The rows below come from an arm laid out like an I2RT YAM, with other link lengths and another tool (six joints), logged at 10 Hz.
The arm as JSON. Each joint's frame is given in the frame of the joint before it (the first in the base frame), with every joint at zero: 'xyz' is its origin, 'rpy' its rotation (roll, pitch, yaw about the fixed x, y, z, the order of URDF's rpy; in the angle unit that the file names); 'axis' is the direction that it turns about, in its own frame. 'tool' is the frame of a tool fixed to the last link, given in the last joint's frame.
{
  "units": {
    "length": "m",
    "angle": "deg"
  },
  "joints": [
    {
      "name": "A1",
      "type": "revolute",
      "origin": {
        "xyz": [
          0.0,
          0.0,
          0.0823
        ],
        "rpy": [
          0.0,
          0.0,
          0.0
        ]
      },
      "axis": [
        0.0,
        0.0,
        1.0
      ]
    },
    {
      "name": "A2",
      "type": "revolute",
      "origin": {
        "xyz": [
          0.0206,
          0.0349,
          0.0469
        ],
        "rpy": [
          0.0,
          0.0,
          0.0
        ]
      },
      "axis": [
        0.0,
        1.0,
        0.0
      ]
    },
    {
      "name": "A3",
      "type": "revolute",
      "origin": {
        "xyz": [
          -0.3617,
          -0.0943,
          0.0
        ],
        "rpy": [
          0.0,
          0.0,
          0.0
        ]
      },
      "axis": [
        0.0,
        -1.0,
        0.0
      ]
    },
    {
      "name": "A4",
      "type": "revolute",
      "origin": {
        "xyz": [
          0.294,
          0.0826,
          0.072
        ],
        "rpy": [
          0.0,
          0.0,
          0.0
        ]
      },
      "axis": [
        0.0,
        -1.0,
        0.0
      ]
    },
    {
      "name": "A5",
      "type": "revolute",
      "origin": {
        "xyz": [
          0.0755,
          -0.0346,
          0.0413
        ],
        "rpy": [
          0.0,
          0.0,
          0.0
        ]
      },
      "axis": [
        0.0,
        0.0,
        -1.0
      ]
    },
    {
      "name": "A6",
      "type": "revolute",
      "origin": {
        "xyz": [
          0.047,
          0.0,
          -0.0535
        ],
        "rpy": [
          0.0,
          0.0,
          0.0
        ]
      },
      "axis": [
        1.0,
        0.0,
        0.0
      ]
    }
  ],
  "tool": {
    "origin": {
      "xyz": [
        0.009,
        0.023,
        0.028
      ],
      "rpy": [
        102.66,
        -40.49,
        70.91
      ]
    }
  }
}
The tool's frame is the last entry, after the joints.
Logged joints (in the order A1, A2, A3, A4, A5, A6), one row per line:
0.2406 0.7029 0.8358 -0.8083 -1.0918 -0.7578
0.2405 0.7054 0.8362 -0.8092 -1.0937 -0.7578
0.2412 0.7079 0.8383 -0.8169 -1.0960 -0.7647
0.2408 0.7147 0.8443 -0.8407 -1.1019 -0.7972
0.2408 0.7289 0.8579 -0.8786 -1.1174 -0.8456
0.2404 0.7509 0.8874 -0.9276 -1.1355 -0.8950
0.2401 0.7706 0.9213 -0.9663 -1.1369 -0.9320
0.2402 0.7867 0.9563 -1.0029 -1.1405 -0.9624
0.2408 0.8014 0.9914 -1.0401 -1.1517 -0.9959
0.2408 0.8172 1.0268 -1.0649 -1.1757 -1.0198
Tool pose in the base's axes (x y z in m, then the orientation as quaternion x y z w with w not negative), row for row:
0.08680 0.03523 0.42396 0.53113 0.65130 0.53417 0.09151
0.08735 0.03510 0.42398 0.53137 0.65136 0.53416 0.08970
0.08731 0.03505 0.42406 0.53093 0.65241 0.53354 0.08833
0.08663 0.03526 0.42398 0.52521 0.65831 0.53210 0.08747
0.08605 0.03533 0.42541 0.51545 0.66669 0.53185 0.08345
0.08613 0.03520 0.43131 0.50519 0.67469 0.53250 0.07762
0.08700 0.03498 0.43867 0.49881 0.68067 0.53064 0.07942
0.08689 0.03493 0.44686 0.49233 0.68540 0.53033 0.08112
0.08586 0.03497 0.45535 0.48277 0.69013 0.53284 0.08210
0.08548 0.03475 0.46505 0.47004 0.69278 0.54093 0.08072
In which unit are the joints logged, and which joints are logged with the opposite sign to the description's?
The joints are logged in radians. Opposite sign: A1.
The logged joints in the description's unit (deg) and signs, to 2 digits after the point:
-13.79 40.27 47.89 -46.31 -62.56 -43.42
-13.78 40.42 47.91 -46.36 -62.66 -43.42
-13.82 40.56 48.03 -46.80 -62.80 -43.81
-13.80 40.95 48.37 -48.17 -63.13 -45.68
-13.80 41.76 49.15 -50.34 -64.02 -48.45
-13.77 43.02 50.84 -53.15 -65.06 -51.28
-13.76 44.15 52.79 -55.36 -65.14 -53.40
-13.76 45.07 54.79 -57.46 -65.35 -55.14
-13.80 45.92 56.80 -59.59 -65.99 -57.06
-13.80 46.82 58.83 -61.01 -67.36 -58.43

